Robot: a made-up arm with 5 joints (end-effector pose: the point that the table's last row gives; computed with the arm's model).
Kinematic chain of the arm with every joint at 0, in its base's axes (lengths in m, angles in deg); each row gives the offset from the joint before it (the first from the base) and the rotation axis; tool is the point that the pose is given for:
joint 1: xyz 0 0 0.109 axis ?
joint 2: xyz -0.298 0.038 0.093 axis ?
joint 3: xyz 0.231 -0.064 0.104 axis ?
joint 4: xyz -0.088 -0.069 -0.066 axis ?
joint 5: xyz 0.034 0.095 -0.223 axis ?
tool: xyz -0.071 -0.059 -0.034
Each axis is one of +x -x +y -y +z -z.
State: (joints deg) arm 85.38 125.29 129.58 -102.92 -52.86
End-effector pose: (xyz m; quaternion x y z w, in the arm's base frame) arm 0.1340 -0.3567 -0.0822 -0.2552 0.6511 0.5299 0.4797
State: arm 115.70 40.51 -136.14 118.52 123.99
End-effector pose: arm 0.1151 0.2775 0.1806 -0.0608 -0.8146 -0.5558 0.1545
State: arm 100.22 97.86 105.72 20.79 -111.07
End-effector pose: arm 0.3750 -0.2768 0.1447 0.2615 -0.9212 0.2091 0.1983
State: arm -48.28 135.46 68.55 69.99 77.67
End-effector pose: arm -0.1998 0.2811 -0.0132 0.3170 -0.7840 0.1017 0.5240
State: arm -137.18 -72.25 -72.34 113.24 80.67
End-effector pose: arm -0.1558 -0.0105 0.3552 -0.5473 0.3732 0.5860 0.4668
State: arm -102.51 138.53 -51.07 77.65 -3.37
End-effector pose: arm 0.2648 -0.1645 0.2487 -0.1471 -0.8569 -0.4374 0.2296
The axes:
joint 1: +z
joint 2: +x
joint 3: +y
joint 4: +z
joint 5: -x

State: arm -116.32 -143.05 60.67 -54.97 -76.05
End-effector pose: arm 0.2011 0.3288 0.2689 -0.7717 0.2470 -0.5855 0.0235
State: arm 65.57 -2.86 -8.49 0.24 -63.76
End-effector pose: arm -0.0490 -0.1297 -0.0635 0.4577 0.2226 0.5012 0.6999
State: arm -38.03 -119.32 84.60 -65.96 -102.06
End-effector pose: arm -0.2560 0.3264 0.2156 -0.6182 -0.3963 -0.5468 0.4022
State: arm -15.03 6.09 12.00 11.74 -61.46
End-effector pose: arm -0.2684 0.0878 -0.0170 0.5723 0.0650 -0.0654 0.8148
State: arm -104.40 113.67 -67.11 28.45 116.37
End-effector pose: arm 0.1641 -0.1174 0.1904 -0.0625 0.1475 -0.9862 0.0409
